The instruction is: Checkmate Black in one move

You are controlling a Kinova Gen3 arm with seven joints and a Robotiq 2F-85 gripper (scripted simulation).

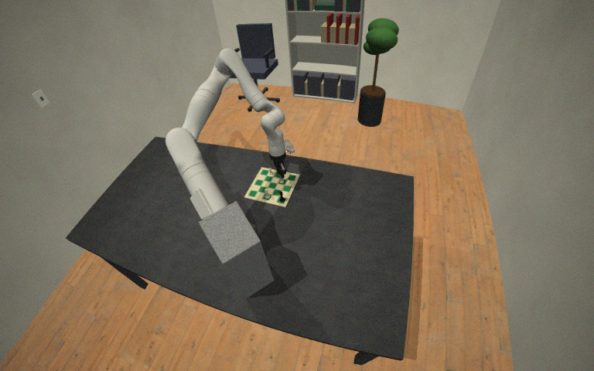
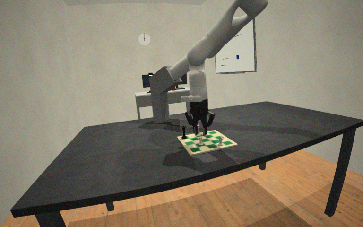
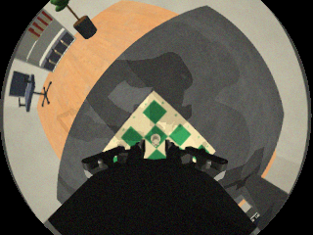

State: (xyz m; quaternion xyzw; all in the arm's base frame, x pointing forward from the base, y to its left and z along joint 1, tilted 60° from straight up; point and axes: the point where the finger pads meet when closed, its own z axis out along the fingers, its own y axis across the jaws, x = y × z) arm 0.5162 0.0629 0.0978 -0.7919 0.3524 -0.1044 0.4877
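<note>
My gripper is now 5 cm past the chessboard, 2 cm to the right of it and 7 cm above it. Also, from my hand: black piece 10 cm behind, 7 cm to the right, 3 cm below.
</note>
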